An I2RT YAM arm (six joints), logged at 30 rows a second.
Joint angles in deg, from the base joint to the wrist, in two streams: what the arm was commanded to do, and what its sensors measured. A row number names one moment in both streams.
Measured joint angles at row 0:
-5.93 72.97 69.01 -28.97 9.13 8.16
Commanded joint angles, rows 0 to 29:
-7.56 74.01 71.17 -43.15 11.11 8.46
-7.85 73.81 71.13 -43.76 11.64 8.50
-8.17 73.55 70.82 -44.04 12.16 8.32
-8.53 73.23 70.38 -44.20 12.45 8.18
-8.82 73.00 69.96 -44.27 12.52 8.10
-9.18 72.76 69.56 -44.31 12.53 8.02
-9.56 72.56 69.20 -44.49 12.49 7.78
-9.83 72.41 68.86 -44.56 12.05 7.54
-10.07 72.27 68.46 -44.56 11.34 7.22
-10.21 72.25 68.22 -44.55 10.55 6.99
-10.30 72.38 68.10 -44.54 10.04 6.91
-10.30 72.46 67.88 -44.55 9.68 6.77
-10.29 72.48 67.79 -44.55 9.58 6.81
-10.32 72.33 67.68 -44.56 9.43 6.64
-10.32 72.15 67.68 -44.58 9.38 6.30
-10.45 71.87 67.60 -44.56 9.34 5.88
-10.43 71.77 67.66 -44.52 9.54 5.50
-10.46 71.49 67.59 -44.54 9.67 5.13
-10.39 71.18 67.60 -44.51 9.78 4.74
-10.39 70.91 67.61 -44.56 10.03 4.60
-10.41 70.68 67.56 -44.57 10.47 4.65
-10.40 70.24 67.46 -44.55 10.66 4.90
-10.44 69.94 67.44 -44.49 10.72 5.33
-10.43 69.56 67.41 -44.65 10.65 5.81
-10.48 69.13 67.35 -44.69 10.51 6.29
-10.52 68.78 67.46 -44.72 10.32 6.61
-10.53 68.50 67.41 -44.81 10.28 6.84
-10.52 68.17 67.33 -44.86 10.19 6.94
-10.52 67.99 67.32 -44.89 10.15 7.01
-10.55 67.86 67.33 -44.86 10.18 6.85
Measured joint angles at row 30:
-10.20 68.77 68.25 -43.38 10.35 6.22
